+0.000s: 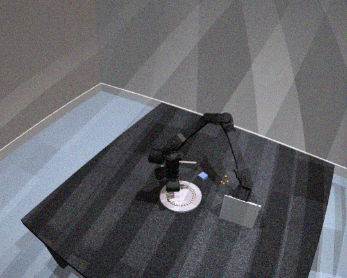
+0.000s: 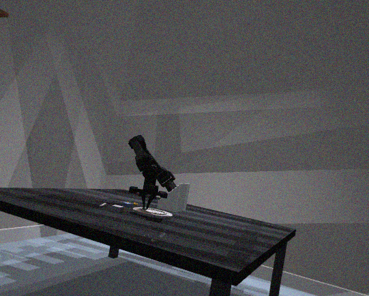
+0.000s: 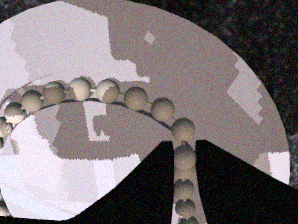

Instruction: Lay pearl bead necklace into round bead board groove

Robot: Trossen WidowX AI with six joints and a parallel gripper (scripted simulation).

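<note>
My gripper tip is 6 cm past the round white bead board, 1 cm to the right of it and 1 cm above it. From my gripper tip the other things lie so: small white block: 11 cm ahead, 9 cm to the right, 1 cm below; then small blue cube: 8 cm behind, 16 cm to the right, 1 cm below; then thin white stick: 6 cm ahead, 21 cm to the right, 2 cm below.
</note>
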